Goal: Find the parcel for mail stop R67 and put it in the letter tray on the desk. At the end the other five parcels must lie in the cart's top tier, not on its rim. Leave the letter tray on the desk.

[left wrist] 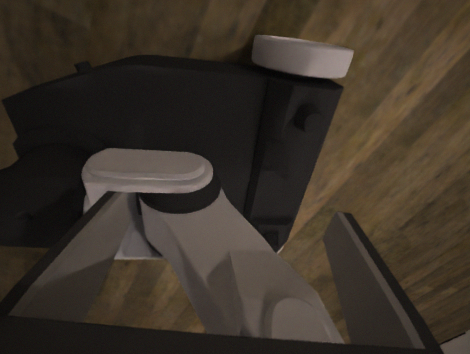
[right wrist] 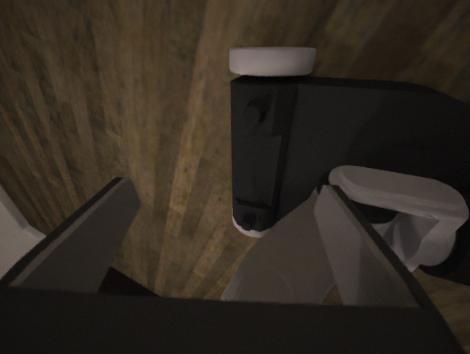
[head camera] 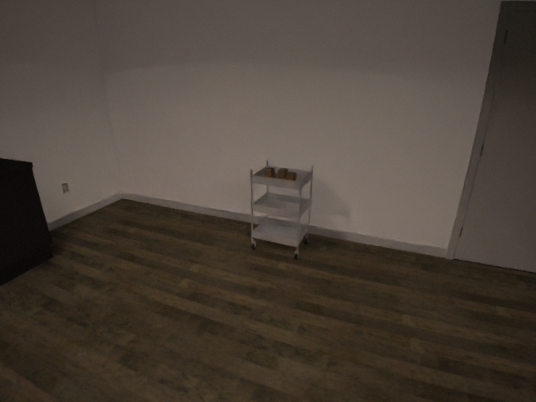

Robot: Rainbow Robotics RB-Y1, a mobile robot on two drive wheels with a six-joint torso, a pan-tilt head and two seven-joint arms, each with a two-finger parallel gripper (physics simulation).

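Places are measured from the robot's base along level axes (x ahead, y left, z up), in millimetres.
Where they show: left gripper, fingertip midpoint: (left wrist: 229, 215); right gripper, fingertip midpoint: (right wrist: 226, 194).
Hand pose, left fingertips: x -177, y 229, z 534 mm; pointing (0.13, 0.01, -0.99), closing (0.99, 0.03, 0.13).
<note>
After its pixels a point has its place.
A white three-tier cart (head camera: 284, 182) {x 2233, y -122, z 706 mm} stands near the wall in the middle of the head view, some way off. Several small brown parcels (head camera: 283, 173) {x 2364, y -118, z 743 mm} lie in its top tier; their labels are too small to read, and I cannot tell which is for R67. The desk and the letter tray do not show in these views. My left gripper (left wrist: 229, 215) {x -177, y 229, z 534 mm} is open and empty, above the floor beside my own base. My right gripper (right wrist: 226, 194) {x -73, y -229, z 550 mm} is open and empty on the other side of the base. Both grippers are far from the cart.
A dark cabinet (head camera: 22, 215) {x 1944, y 2013, z 509 mm} stands at the left edge of the head view. A door (head camera: 505, 150) {x 2108, y -1869, z 1042 mm} is at the right. Wood floor (head camera: 200, 310) {x 1513, y 474, z 0 mm} lies between me and the cart. My own black base (left wrist: 200, 110) {x -199, y 154, z 169 mm} (right wrist: 350, 120) {x -197, y -163, z 169 mm} shows in both wrist views.
</note>
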